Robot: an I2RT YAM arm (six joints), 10 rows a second.
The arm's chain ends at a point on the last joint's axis. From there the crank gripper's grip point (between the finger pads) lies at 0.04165 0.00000 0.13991 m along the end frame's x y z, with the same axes.
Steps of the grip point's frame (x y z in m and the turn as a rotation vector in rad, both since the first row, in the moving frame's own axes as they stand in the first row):
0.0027 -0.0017 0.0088 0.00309 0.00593 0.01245
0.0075 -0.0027 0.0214 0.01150 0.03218 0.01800
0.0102 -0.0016 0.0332 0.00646 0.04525 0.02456
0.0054 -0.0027 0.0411 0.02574 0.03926 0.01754
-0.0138 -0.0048 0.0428 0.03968 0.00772 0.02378
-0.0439 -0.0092 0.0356 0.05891 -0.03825 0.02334
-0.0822 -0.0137 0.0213 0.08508 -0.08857 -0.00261
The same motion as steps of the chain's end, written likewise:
0.0019 -0.0018 0.0090 0.00309 0.00593 0.01245
0.0030 -0.0019 0.0228 0.01150 0.03218 0.01800
0.0039 -0.0018 0.0352 0.00646 0.04525 0.02456
-0.0001 0.0001 0.0429 0.02574 0.03926 0.01754
-0.0149 -0.0003 0.0432 0.03968 0.00772 0.02378
-0.0386 -0.0018 0.0343 0.05891 -0.03825 0.02334
-0.0697 -0.0016 0.0187 0.08508 -0.08857 -0.00261

